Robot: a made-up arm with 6 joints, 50 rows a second.
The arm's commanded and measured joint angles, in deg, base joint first. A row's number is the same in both.
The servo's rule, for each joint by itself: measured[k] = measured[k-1] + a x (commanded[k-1-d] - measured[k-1]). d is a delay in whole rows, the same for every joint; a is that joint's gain. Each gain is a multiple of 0.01, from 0.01 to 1. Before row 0 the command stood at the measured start. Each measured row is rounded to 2 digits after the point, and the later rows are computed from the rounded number. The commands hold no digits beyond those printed.
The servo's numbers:
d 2
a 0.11 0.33 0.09 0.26 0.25 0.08
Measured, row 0: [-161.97, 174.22, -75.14, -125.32, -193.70, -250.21]
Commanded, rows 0 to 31: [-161.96, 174.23, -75.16, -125.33, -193.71, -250.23]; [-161.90, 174.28, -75.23, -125.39, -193.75, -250.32]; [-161.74, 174.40, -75.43, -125.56, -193.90, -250.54]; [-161.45, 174.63, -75.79, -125.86, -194.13, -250.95]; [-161.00, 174.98, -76.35, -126.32, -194.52, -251.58]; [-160.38, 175.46, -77.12, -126.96, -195.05, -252.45]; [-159.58, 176.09, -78.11, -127.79, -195.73, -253.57]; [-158.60, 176.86, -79.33, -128.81, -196.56, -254.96]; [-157.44, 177.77, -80.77, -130.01, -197.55, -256.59]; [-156.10, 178.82, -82.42, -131.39, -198.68, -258.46]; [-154.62, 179.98, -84.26, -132.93, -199.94, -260.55]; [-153.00, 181.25, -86.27, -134.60, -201.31, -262.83]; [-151.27, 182.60, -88.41, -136.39, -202.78, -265.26]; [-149.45, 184.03, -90.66, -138.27, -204.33, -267.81]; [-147.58, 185.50, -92.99, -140.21, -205.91, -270.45]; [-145.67, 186.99, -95.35, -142.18, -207.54, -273.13]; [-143.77, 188.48, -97.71, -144.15, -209.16, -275.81]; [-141.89, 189.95, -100.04, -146.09, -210.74, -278.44]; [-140.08, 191.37, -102.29, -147.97, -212.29, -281.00]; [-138.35, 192.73, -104.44, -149.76, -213.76, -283.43]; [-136.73, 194.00, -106.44, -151.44, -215.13, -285.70]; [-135.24, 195.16, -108.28, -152.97, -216.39, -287.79]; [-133.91, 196.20, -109.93, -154.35, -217.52, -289.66]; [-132.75, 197.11, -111.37, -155.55, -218.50, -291.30]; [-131.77, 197.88, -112.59, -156.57, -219.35, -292.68]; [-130.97, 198.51, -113.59, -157.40, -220.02, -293.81]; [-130.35, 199.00, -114.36, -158.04, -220.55, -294.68]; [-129.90, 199.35, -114.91, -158.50, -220.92, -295.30]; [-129.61, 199.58, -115.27, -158.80, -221.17, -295.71]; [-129.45, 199.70, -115.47, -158.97, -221.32, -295.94]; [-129.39, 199.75, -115.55, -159.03, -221.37, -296.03]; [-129.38, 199.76, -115.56, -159.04, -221.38, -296.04]
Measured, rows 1 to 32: [-161.97, 174.22, -75.14, -125.32, -193.70, -250.21]; [-161.97, 174.22, -75.14, -125.32, -193.70, -250.21]; [-161.97, 174.22, -75.14, -125.32, -193.70, -250.21]; [-161.96, 174.24, -75.15, -125.34, -193.71, -250.22]; [-161.94, 174.29, -75.18, -125.40, -193.76, -250.25]; [-161.89, 174.40, -75.23, -125.52, -193.85, -250.31]; [-161.79, 174.59, -75.33, -125.73, -194.02, -250.41]; [-161.63, 174.88, -75.49, -126.05, -194.28, -250.57]; [-161.40, 175.28, -75.73, -126.50, -194.64, -250.81]; [-161.09, 175.80, -76.05, -127.10, -195.12, -251.14]; [-160.69, 176.45, -76.47, -127.86, -195.73, -251.58]; [-160.19, 177.23, -77.01, -128.78, -196.47, -252.13]; [-159.58, 178.14, -77.66, -129.86, -197.34, -252.80]; [-158.86, 179.17, -78.43, -131.09, -198.33, -253.60]; [-158.03, 180.30, -79.33, -132.47, -199.44, -254.53]; [-157.09, 181.53, -80.35, -133.98, -200.66, -255.59]; [-156.04, 182.84, -81.49, -135.60, -201.97, -256.78]; [-154.90, 184.21, -82.74, -137.31, -203.36, -258.09]; [-153.68, 185.62, -84.09, -139.09, -204.81, -259.51]; [-152.38, 187.05, -85.53, -140.91, -206.29, -261.02]; [-151.03, 188.48, -87.04, -142.75, -207.79, -262.62]; [-149.64, 189.88, -88.61, -144.57, -209.28, -264.28]; [-148.22, 191.24, -90.21, -146.36, -210.74, -265.99]; [-146.79, 192.53, -91.84, -148.08, -212.15, -267.73]; [-145.37, 193.74, -93.47, -149.71, -213.49, -269.48]; [-143.98, 194.85, -95.08, -151.23, -214.74, -271.23]; [-142.64, 195.85, -96.66, -152.62, -215.89, -272.95]; [-141.36, 196.73, -98.18, -153.86, -216.92, -274.62]; [-140.15, 197.48, -99.64, -154.95, -217.83, -276.22]; [-139.02, 198.10, -101.01, -155.87, -218.60, -277.75]; [-137.98, 198.59, -102.29, -156.63, -219.24, -279.19]; [-137.04, 198.96, -103.48, -157.24, -219.76, -280.53]
